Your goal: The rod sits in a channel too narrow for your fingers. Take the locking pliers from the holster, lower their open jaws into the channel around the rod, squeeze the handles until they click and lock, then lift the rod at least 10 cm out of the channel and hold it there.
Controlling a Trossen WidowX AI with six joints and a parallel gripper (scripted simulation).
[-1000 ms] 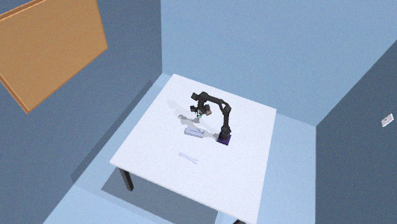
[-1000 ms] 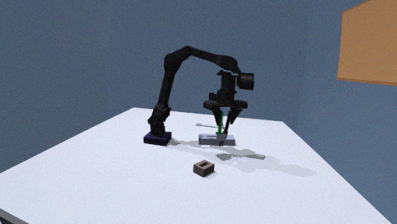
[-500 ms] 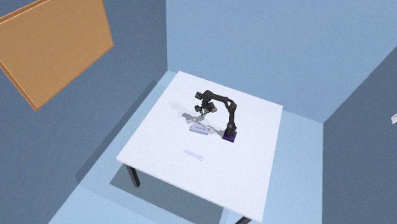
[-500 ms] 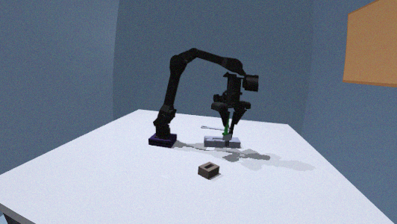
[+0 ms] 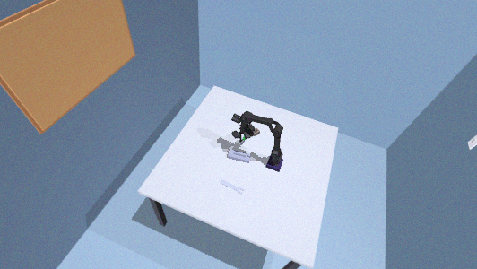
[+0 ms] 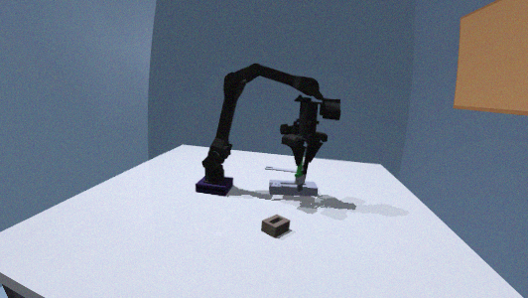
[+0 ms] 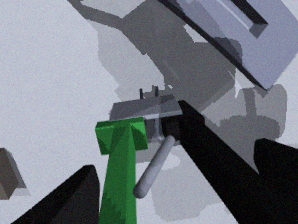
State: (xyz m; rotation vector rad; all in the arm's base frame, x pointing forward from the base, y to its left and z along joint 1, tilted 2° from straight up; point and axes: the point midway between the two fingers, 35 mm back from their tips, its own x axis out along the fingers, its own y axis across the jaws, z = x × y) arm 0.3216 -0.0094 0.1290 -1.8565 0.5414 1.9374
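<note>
My gripper tip is 12 cm above the grey channel block, 9 cm to the right of it and 3 cm past it. Also, from my gripper tip: pale rod (13 cm below, 9 cm to the left, 3 cm behind); then black handle (1 cm to the left, 1 cm ahead); then thin grey lever (1 cm to the right).
</note>
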